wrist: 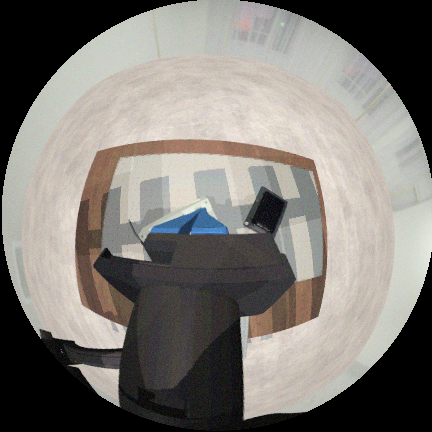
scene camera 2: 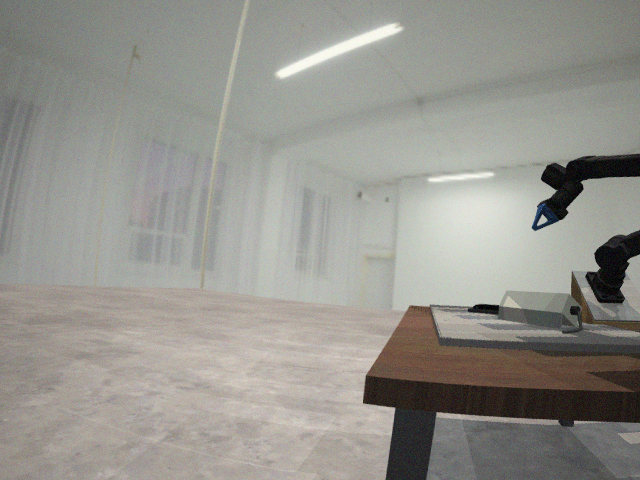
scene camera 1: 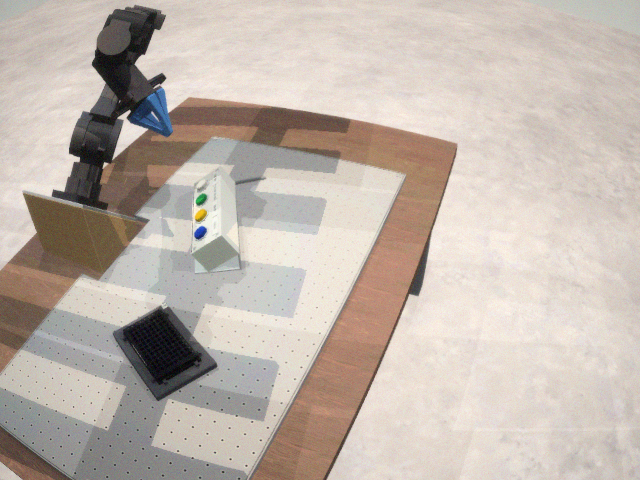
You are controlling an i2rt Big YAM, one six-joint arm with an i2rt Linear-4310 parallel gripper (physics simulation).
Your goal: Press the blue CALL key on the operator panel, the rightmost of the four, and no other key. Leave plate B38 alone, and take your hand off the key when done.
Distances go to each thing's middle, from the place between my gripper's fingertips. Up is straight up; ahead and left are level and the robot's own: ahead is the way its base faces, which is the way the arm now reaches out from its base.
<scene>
My gripper is now 250 mm above the black gridded tray (scene camera 1: 163,350), 220 mm to the left of it and 50 mm short of it.
</scene>
